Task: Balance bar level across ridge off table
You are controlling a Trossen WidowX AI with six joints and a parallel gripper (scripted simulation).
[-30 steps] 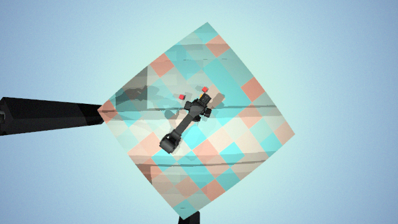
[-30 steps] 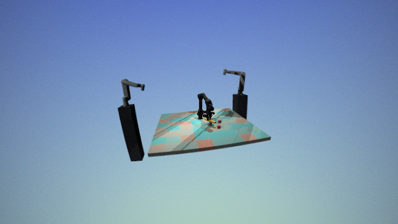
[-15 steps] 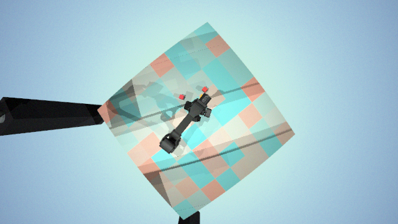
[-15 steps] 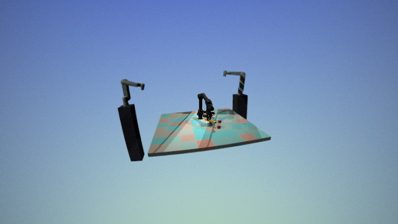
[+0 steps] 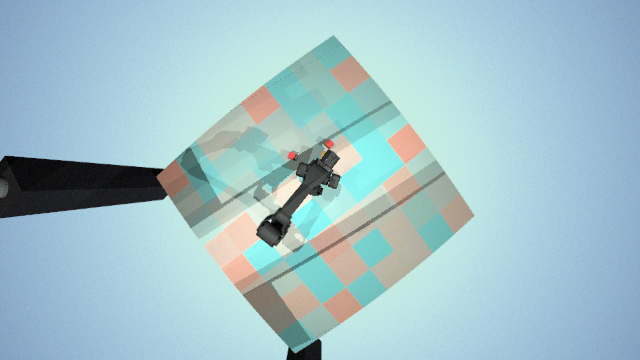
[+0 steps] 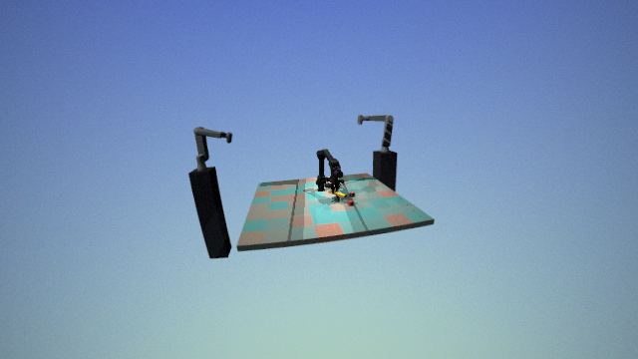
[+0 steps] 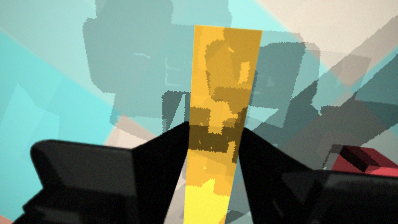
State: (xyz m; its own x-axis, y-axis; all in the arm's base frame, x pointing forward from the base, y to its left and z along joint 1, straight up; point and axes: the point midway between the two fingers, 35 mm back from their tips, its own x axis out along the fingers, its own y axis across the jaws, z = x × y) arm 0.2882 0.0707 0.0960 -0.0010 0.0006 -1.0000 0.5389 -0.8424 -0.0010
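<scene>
The yellow bar lies 20 mm ahead of my gripper tip and 20 mm to the left of it. From my gripper tip the other things lie so: grey ridge: 20 mm ahead, 20 mm to the left, 10 mm below.
</scene>
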